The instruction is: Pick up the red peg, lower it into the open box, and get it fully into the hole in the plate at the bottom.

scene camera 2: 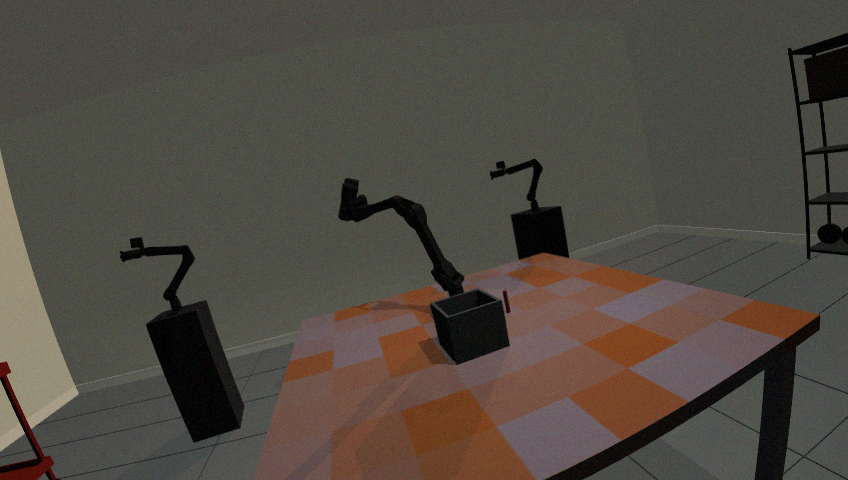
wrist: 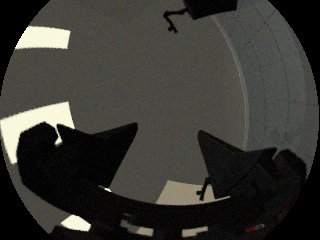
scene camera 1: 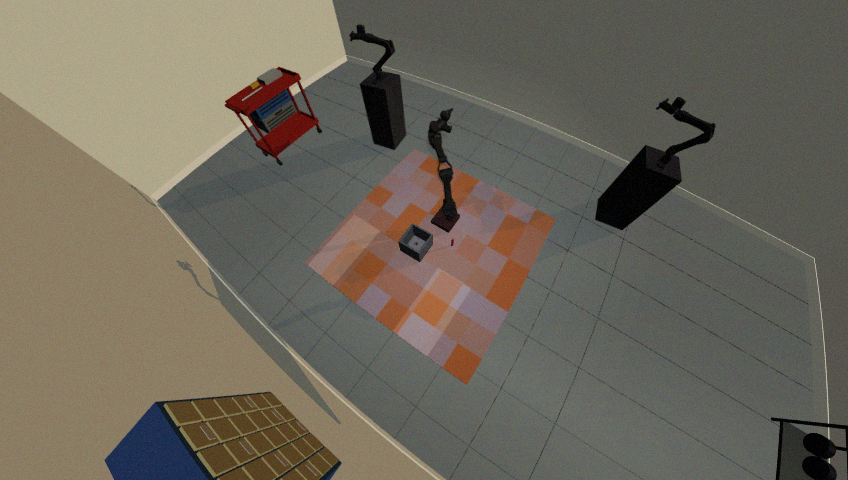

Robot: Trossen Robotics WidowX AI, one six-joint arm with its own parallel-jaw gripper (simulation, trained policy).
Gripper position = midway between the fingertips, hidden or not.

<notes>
In view: my gripper (wrist: pixel 168 130) and a dark grey box (scene camera 2: pixel 469 325).
The wrist view misses the dark grey box: it is out of frame.
</notes>
